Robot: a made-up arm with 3 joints. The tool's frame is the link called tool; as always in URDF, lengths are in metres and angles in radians.
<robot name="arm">
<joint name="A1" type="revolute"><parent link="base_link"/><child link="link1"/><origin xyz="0.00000 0.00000 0.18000" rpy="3.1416 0.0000 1.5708"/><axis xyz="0 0 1"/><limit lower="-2.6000" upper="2.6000" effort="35" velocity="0.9"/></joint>
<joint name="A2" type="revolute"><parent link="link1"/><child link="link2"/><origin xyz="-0.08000 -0.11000 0.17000" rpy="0.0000 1.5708 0.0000"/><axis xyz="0 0 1"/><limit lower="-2.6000" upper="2.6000" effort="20" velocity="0.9"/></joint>
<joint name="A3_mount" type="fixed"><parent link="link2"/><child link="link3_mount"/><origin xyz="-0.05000 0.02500 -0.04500" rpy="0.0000 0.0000 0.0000"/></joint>
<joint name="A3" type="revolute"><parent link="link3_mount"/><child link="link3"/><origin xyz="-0.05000 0.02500 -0.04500" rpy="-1.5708 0.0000 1.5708"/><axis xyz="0 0 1"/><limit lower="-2.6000" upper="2.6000" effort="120" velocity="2.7"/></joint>
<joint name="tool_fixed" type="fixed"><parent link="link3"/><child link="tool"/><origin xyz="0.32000 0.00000 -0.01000" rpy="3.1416 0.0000 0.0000"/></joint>
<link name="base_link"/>
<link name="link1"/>
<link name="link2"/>
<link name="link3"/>
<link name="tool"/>
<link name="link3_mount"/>
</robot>
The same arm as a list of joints. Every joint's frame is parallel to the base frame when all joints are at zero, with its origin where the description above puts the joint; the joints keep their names.
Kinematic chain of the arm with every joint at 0, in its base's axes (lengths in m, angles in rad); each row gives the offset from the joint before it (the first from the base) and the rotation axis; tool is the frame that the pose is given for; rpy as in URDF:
A1: xyz 0.0000 0.0000 0.1800 axis -z
A2: xyz -0.1100 -0.0800 -0.1700 axis +y
A3: xyz 0.0500 -0.0900 -0.1000 axis -z
tool: xyz 0.3200 0.0000 0.0100 rpy 0.0000 0.0000 0.0000
Joint limits (rad, base to tool): -2.6000..2.6000 -2.6000..2.6000 -2.6000..2.6000

